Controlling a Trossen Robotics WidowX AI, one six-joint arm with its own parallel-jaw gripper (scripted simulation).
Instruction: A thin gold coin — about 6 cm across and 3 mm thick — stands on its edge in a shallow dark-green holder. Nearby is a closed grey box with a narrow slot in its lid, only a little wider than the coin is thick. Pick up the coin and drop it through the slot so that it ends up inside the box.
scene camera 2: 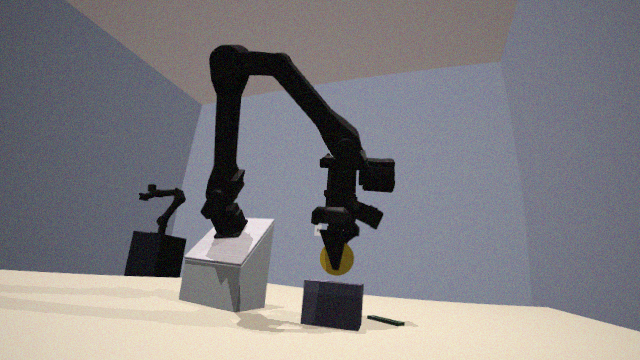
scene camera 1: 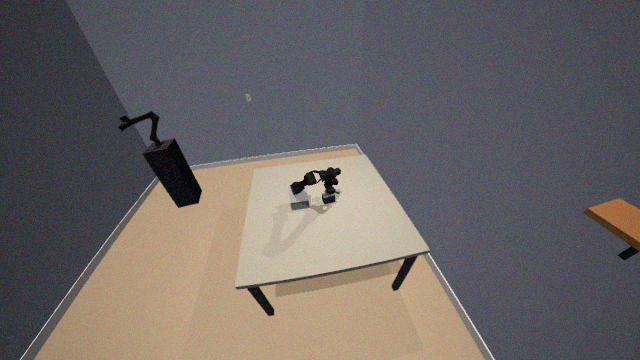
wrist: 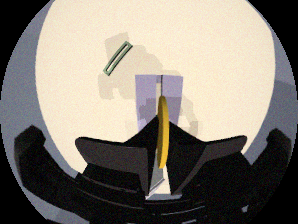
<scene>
my gripper: holds a coin [wrist: 163, 111]
</scene>
